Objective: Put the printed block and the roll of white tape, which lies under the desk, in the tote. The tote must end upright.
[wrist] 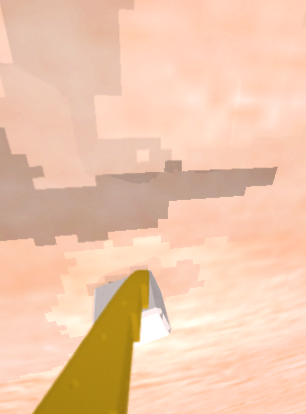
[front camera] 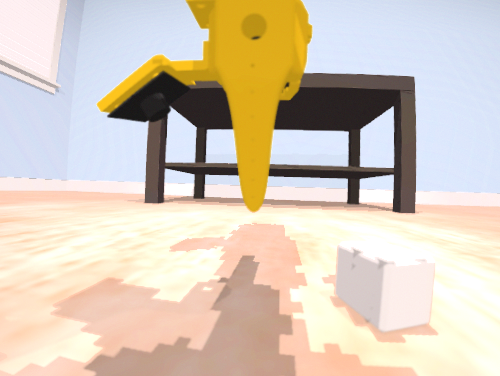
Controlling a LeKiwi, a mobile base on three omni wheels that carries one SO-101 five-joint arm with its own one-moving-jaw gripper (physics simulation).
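Frame: origin at the arm's base, x back, y right, z up, level; centimetres.
Seen in the pictures: hand at its tool point: point(wrist: 148, 283) point(front camera: 254, 201).
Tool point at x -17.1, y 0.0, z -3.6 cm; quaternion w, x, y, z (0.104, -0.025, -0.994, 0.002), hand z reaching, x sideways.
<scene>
A point is followed by its place in that frame.
The printed block point(front camera: 386, 290) {x -13.9, y 5.7, z -7.0 cm} point(wrist: 154, 326) {x -17.3, y 6.2, z -5.8 cm} is a white cube with notches along its top edge. It stands on the wooden floor, at the right in the front view. My yellow gripper point(front camera: 253, 201) point(wrist: 143, 275) hangs above the floor, left of the block in the front view. It is open and empty. Only one jaw shows in the wrist view, and it crosses in front of the block and hides its middle. The jaws do not press on the block. The roll of white tape and the tote are not in view.
A dark brown desk point(front camera: 357, 81) {x -76.9, y 31.1, z 33.4 cm} with a low shelf point(front camera: 322, 171) {x -87.6, y 22.7, z 4.4 cm} stands ahead against the blue wall. A window blind point(front camera: 26, 40) {x -134.1, y -164.4, z 95.6 cm} is at the upper left. The arm's shadow point(front camera: 240, 317) {x -15.0, y -0.4, z -9.0 cm} lies on the floor.
</scene>
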